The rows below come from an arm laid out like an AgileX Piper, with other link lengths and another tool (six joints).
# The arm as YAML. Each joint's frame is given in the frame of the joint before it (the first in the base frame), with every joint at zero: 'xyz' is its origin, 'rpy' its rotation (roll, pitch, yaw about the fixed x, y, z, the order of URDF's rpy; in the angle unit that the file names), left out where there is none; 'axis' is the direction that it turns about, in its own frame. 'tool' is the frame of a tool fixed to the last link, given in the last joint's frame.
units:
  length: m
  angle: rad
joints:
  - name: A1
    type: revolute
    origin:
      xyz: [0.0, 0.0, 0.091]
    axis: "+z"
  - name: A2
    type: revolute
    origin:
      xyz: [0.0, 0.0, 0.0]
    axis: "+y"
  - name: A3
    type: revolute
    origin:
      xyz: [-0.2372, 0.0, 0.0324]
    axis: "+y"
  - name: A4
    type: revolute
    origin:
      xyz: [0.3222, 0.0, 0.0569]
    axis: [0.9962, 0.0, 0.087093]
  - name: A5
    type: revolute
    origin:
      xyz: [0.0, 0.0, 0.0]
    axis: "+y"
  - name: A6
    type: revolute
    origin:
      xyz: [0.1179, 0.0, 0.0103]
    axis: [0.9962, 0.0, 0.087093]
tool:
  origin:
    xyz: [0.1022, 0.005, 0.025]
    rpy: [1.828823, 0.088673, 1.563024]
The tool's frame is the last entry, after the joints.
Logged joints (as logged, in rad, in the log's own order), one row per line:
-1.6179, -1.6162, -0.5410, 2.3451, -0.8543, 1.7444
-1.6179, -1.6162, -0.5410, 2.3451, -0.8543, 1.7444
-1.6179, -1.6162, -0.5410, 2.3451, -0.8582, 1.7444
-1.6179, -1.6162, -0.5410, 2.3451, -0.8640, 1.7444
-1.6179, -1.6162, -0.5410, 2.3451, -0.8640, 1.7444
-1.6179, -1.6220, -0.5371, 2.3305, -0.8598, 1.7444
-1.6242, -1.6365, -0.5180, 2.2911, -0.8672, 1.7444
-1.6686, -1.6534, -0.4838, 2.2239, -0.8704, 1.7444
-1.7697, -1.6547, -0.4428, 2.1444, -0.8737, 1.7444
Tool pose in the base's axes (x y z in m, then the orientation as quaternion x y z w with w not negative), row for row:
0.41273, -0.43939, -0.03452, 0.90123, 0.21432, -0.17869, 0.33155
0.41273, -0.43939, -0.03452, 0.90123, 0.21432, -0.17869, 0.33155
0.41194, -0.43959, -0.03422, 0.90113, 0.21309, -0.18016, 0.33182
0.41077, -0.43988, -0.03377, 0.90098, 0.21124, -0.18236, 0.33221
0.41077, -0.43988, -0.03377, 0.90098, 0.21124, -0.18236, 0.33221
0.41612, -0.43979, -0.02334, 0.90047, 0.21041, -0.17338, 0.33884
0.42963, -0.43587, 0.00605, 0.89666, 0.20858, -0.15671, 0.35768
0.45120, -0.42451, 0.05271, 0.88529, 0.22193, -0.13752, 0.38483
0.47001, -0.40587, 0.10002, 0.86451, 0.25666, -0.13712, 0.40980
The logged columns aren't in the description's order. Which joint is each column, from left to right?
Columns, left to right: A6, A3, A1, A2, A5, A4.
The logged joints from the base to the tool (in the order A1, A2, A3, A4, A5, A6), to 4 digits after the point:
-0.5410, 2.3451, -1.6162, 1.7444, -0.8543, -1.6179
-0.5410, 2.3451, -1.6162, 1.7444, -0.8543, -1.6179
-0.5410, 2.3451, -1.6162, 1.7444, -0.8582, -1.6179
-0.5410, 2.3451, -1.6162, 1.7444, -0.8640, -1.6179
-0.5410, 2.3451, -1.6162, 1.7444, -0.8640, -1.6179
-0.5371, 2.3305, -1.6220, 1.7444, -0.8598, -1.6179
-0.5180, 2.2911, -1.6365, 1.7444, -0.8672, -1.6242
-0.4838, 2.2239, -1.6534, 1.7444, -0.8704, -1.6686
-0.4428, 2.1444, -1.6547, 1.7444, -0.8737, -1.7697

